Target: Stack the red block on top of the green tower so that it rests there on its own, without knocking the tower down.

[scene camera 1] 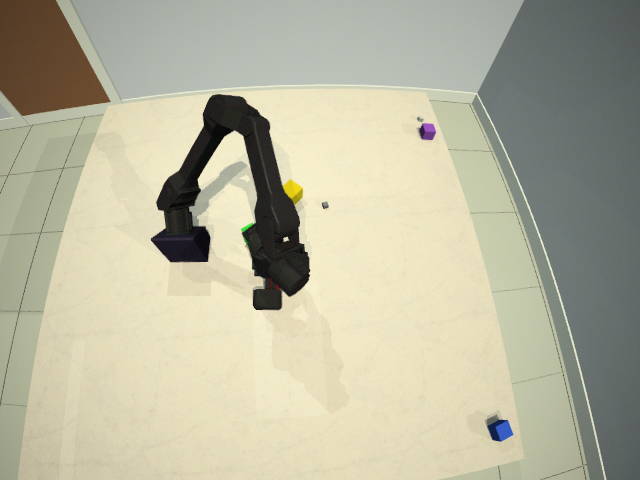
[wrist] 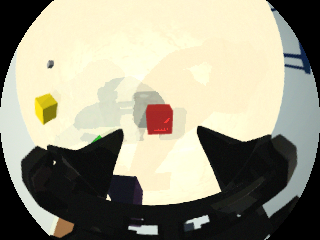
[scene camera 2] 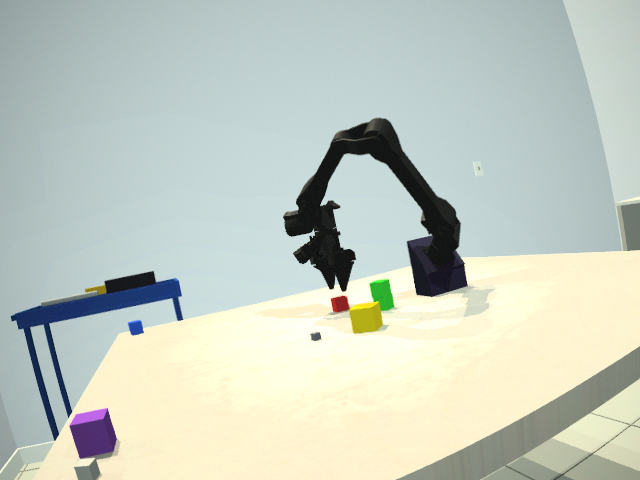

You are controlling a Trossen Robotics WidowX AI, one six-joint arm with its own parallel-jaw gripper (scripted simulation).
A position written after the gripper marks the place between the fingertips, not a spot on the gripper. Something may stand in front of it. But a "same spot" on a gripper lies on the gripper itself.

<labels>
gripper: scene camera 1 271, 280; wrist; scene camera 2
same spot on gripper: (wrist: 232, 160) = (scene camera 2: 325, 267)
</labels>
